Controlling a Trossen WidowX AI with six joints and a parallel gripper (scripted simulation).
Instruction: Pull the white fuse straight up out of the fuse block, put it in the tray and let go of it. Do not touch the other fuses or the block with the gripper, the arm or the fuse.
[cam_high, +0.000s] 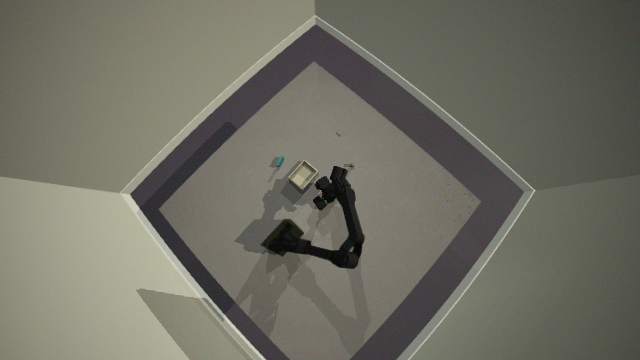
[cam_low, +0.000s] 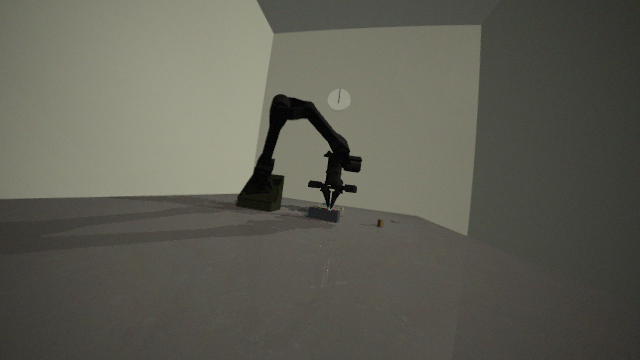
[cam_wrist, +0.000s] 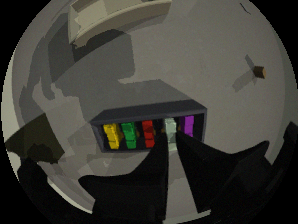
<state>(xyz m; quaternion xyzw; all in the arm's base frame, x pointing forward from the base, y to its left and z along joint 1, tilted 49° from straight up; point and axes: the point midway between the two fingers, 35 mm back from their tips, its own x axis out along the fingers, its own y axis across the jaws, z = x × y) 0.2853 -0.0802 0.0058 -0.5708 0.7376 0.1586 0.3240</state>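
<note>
Now: gripper tip 2 cm short of the purple fuse, 1 cm to the left of it and 2 cm above it. The rest, counted from my gripper tip: green fuse (4 cm behind, 1 cm to the left, 2 cm below); then white fuse (1 cm below); then red fuse (2 cm behind, 1 cm to the left, 2 cm below).
</note>
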